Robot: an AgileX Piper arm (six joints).
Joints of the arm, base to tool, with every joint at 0 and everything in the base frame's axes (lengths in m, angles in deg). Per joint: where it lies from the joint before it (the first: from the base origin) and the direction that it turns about. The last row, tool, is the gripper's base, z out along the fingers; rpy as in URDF.
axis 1: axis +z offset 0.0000 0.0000 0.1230
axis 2: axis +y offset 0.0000 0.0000 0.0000
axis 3: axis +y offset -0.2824 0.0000 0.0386
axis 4: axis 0.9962 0 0.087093 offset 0.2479 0.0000 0.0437
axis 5: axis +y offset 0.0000 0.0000 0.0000
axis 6: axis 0.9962 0 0.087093 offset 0.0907 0.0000 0.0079
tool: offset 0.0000 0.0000 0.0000 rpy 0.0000 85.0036 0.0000
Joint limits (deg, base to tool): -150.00..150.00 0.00..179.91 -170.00..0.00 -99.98..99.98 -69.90..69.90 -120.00..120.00
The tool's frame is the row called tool.
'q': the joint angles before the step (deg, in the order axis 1, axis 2, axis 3, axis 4, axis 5, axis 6). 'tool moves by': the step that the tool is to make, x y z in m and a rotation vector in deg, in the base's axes. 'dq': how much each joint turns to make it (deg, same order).
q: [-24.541, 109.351, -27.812, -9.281, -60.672, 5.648]
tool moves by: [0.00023, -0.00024, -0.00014, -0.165, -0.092, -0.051]
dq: [0.001, 0.113, -0.048, 0.111, -0.194, -0.176]
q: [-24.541, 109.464, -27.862, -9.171, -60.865, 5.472]
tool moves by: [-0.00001, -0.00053, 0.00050, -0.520, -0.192, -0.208]
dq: [-0.001, 0.001, 0.001, 0.380, -0.321, -0.556]
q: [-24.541, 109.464, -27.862, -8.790, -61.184, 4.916]
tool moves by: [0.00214, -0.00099, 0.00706, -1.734, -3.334, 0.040]
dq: [0.000, -0.277, -0.246, 0.256, -3.166, -0.744]
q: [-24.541, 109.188, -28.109, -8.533, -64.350, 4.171]
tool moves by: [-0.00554, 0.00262, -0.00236, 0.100, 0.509, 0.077]
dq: [0.001, -0.109, 1.418, 0.001, -0.781, -0.241]
